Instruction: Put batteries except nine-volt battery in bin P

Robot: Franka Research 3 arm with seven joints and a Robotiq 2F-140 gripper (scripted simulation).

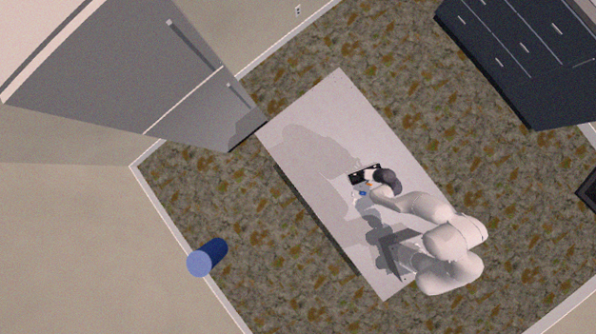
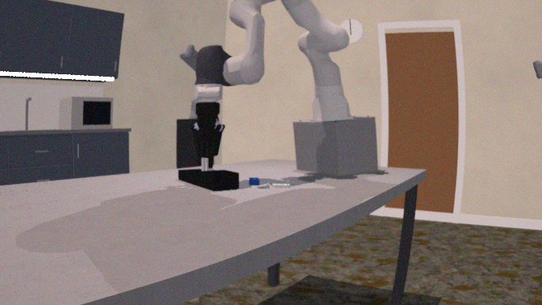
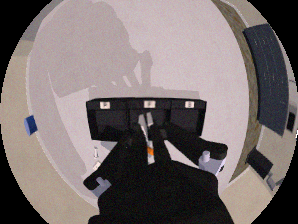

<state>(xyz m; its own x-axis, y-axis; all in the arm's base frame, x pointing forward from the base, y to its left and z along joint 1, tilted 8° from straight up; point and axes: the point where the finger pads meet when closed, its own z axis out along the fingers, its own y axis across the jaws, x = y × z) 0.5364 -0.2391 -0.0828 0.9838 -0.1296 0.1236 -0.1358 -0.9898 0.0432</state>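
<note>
Now: hand 1 cm to the left of the black bin and 3 cm above it. The rest, counted from my hand: orange battery (8 cm behind, 3 cm to the left, 4 cm below); then thin pale stick (4 cm behind, 18 cm to the left, 4 cm below); then small blue block (9 cm behind, 11 cm to the left, 4 cm below).
</note>
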